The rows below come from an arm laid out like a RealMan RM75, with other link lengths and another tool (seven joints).
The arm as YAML. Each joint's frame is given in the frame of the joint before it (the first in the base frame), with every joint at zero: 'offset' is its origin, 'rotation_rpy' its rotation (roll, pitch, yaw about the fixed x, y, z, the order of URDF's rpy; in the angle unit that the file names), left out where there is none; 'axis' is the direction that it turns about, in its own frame. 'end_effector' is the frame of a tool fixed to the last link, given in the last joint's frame.
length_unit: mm
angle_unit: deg
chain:
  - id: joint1
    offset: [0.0, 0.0, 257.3]
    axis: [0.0, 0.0, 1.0]
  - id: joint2
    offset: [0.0, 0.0, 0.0]
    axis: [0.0, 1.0, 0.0]
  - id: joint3
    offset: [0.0, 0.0, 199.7]
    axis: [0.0, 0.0, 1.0]
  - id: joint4
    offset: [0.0, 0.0, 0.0]
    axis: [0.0, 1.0, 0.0]
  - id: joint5
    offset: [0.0, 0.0, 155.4]
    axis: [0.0, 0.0, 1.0]
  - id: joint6
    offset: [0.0, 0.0, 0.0]
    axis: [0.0, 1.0, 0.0]
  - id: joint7
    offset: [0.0, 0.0, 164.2]
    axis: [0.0, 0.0, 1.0]
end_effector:
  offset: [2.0, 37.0, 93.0]
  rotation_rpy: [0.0, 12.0, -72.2]
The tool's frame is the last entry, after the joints.
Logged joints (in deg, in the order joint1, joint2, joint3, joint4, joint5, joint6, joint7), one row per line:
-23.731 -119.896 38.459 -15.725 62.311 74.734 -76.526
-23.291 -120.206 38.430 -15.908 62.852 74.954 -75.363
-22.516 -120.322 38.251 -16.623 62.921 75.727 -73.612
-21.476 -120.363 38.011 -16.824 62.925 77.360 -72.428
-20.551 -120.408 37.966 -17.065 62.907 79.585 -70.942
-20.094 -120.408 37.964 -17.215 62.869 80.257 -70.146
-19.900 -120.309 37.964 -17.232 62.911 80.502 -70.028
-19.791 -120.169 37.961 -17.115 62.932 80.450 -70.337
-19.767 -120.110 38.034 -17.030 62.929 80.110 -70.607
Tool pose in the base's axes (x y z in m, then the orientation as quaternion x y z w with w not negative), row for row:
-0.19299 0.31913 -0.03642 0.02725 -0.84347 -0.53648 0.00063
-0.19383 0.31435 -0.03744 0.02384 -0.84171 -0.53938 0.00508
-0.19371 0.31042 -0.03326 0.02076 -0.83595 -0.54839 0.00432
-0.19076 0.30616 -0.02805 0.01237 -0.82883 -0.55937 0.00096
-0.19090 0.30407 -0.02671 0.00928 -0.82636 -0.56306 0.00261
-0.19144 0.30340 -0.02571 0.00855 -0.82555 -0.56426 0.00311
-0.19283 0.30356 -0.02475 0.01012 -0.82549 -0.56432 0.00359
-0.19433 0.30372 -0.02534 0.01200 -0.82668 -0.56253 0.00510
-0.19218 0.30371 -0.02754 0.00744 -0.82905 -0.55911 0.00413
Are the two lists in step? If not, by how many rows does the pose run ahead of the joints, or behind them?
The pose runs 1 row ahead of the joints: the pose in row i belongs to the joints in row i + 1.
